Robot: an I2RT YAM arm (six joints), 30 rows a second.
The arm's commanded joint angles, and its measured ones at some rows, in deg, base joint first. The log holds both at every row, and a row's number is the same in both.
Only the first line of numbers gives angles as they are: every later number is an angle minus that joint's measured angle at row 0.
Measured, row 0: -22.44 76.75 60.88 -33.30 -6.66 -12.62
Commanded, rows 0 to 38: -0.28 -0.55 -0.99 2.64 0.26 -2.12; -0.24 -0.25 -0.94 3.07 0.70 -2.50; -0.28 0.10 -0.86 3.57 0.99 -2.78; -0.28 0.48 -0.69 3.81 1.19 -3.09; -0.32 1.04 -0.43 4.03 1.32 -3.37; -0.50 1.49 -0.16 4.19 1.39 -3.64; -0.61 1.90 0.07 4.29 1.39 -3.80; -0.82 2.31 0.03 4.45 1.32 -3.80; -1.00 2.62 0.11 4.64 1.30 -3.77; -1.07 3.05 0.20 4.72 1.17 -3.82; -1.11 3.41 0.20 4.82 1.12 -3.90; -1.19 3.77 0.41 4.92 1.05 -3.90; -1.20 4.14 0.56 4.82 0.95 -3.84; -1.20 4.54 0.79 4.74 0.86 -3.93; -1.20 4.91 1.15 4.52 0.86 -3.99; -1.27 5.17 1.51 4.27 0.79 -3.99; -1.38 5.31 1.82 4.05 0.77 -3.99; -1.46 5.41 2.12 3.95 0.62 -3.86; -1.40 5.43 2.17 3.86 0.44 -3.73; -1.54 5.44 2.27 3.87 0.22 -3.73; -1.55 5.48 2.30 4.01 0.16 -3.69; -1.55 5.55 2.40 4.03 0.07 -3.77; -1.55 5.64 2.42 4.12 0.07 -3.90; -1.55 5.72 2.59 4.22 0.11 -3.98; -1.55 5.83 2.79 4.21 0.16 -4.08; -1.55 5.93 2.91 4.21 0.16 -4.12; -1.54 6.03 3.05 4.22 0.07 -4.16; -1.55 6.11 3.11 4.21 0.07 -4.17; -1.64 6.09 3.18 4.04 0.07 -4.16; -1.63 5.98 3.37 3.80 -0.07 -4.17; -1.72 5.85 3.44 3.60 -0.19 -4.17; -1.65 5.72 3.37 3.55 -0.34 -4.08; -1.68 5.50 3.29 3.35 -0.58 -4.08; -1.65 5.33 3.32 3.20 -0.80 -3.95; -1.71 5.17 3.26 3.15 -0.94 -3.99; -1.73 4.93 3.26 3.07 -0.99 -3.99; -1.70 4.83 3.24 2.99 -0.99 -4.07; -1.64 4.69 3.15 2.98 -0.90 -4.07; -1.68 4.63 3.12 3.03 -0.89 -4.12
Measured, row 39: -1.46 5.42 1.55 3.96 0.42 -3.22
